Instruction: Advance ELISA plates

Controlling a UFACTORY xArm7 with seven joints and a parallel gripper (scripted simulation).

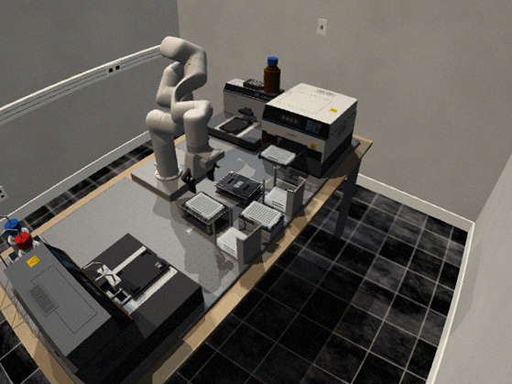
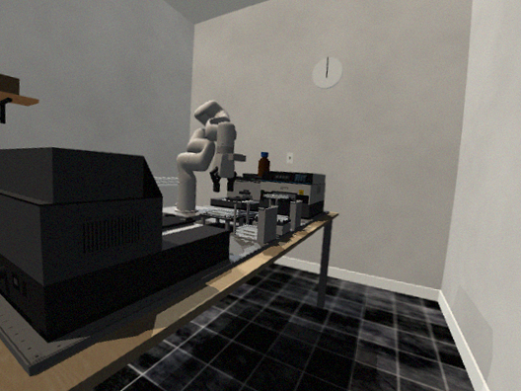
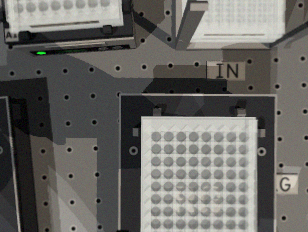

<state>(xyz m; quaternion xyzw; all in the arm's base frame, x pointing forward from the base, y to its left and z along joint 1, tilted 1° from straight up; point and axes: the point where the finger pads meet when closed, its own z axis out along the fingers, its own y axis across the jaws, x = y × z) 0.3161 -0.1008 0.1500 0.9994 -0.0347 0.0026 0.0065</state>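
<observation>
My gripper is now 120 mm above the regrip nest RG. From my hand the other things lie so: nest N6 (10 mm ahead, 210 mm to the left, 140 mm below); DONE label (110 mm ahead, 250 mm to the left, 170 mm below); RG label (10 mm behind, 80 mm to the right, 170 mm below).
</observation>
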